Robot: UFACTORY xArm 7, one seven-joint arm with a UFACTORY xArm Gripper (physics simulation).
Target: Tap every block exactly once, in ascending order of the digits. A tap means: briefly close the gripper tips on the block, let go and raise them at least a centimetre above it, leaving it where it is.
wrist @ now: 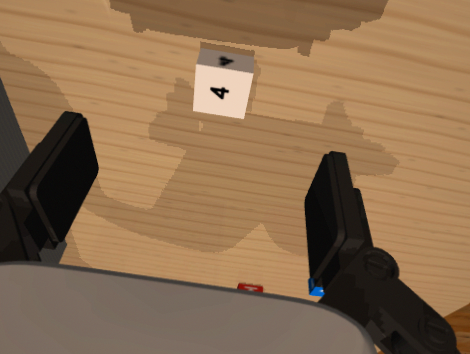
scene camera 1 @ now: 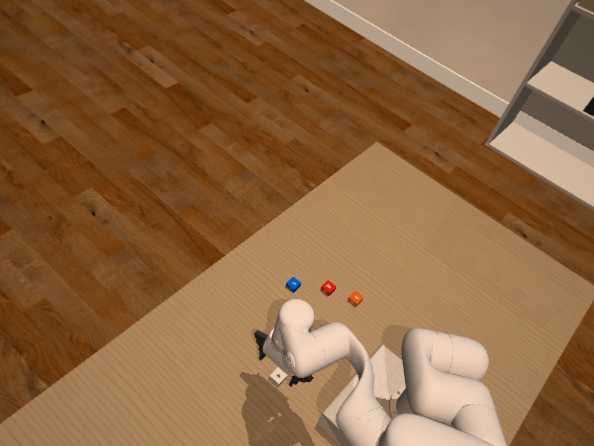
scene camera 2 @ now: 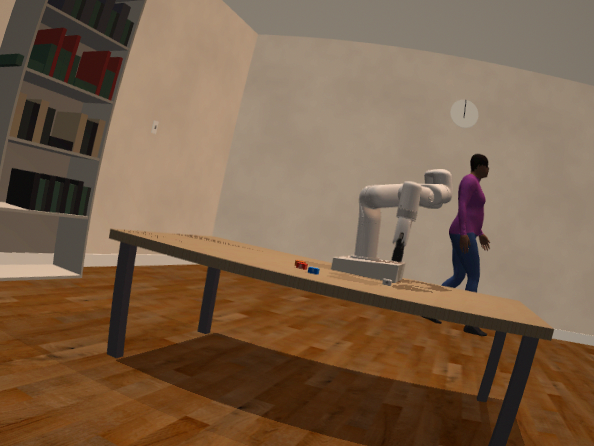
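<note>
A white block [scene camera 1: 278, 376] [scene camera 2: 387, 282] [wrist: 222, 91] with a black 4 sits flat on the table. My gripper [scene camera 1: 281, 362] [scene camera 2: 398, 254] [wrist: 204, 158] is open and empty, raised above the table near the white block; in the wrist view the block shows beyond the fingertips. A blue block [scene camera 1: 293, 284] [scene camera 2: 313, 270] [wrist: 316, 288], a red block [scene camera 1: 328, 288] [scene camera 2: 302, 265] [wrist: 250, 288] and an orange block [scene camera 1: 355, 298] lie apart in a loose row. Their digits are too small to read. The blue and red blocks are partly hidden in the wrist view.
The wooden table [scene camera 1: 425, 225] [scene camera 2: 200, 254] carries the arm's pale base [scene camera 1: 385, 367] [scene camera 2: 367, 269], close to the gripper side of the row. A bookshelf [scene camera 2: 70, 247] stands beyond the table, and a person [scene camera 2: 471, 200] in a purple top stands behind it.
</note>
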